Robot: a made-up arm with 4 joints. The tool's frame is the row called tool.
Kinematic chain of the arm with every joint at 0, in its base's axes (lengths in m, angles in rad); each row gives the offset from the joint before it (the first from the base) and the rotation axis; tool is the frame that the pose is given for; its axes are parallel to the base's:
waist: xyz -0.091 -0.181 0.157 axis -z
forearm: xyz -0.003 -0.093 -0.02 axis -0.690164 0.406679 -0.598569
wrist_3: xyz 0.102 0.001 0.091 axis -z
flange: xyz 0.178 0.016 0 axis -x
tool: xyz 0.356 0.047 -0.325
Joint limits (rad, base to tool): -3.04..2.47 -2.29..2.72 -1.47..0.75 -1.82..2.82
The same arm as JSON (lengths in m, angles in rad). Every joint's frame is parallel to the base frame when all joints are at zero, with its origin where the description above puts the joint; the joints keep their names.
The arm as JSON. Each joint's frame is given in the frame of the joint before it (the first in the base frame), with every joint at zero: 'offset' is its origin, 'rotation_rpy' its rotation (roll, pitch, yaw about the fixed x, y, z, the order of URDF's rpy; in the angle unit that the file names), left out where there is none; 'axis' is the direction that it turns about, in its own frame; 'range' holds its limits. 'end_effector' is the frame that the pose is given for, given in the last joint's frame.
{"length_unit": "m", "angle_unit": "rad", "chain": [
  {"id": "waist", "offset": [-0.091, -0.181, 0.157], "axis": "-z", "range": [-3.04, 2.47]},
  {"id": "forearm", "offset": [-0.003, -0.093, -0.02], "axis": [-0.690164, 0.406679, -0.598569], "range": [-2.29, 2.72]},
  {"id": "wrist_3", "offset": [0.102, 0.001, 0.091], "axis": "-z", "range": [-1.47, 0.75]},
  {"id": "flange", "offset": [0.178, 0.016, 0.0], "axis": "-x", "range": [-1.82, 2.82]}
], "end_effector": {"offset": [0.356, 0.047, -0.325]}}

